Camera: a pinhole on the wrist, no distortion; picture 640 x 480 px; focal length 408.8 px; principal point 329.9 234.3 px. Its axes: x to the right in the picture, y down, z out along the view. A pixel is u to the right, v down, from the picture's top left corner.
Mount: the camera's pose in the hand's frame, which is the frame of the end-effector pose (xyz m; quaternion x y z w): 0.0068 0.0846 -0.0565 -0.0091 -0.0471 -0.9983 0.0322
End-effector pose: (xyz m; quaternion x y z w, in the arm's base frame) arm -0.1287 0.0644 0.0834 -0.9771 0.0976 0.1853 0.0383
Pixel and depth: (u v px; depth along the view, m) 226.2 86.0 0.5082
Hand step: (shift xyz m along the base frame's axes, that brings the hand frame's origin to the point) -0.0991 -0.2924 -0.4596
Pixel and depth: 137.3 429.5 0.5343
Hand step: 0.1037 0.1050 -0.5590
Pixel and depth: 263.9 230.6 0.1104
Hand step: -0.0148 -0.0938 -0.0626
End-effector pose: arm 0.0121 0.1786 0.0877 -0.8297 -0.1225 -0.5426 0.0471
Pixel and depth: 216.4 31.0 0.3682
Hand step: 0.3758 -0.2203 -0.0080
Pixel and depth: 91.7 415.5 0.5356
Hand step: 0.5472 0.2339 0.1070
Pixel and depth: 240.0 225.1 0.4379
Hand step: 0.4122 -0.0410 -0.0461
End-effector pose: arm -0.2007 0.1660 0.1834 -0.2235 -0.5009 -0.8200 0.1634
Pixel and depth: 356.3 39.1 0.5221
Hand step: 0.3059 0.2269 0.4409
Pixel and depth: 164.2 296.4 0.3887
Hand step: -0.0439 0.2575 0.2790
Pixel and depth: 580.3 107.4 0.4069
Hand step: 0.3904 0.2132 0.1811
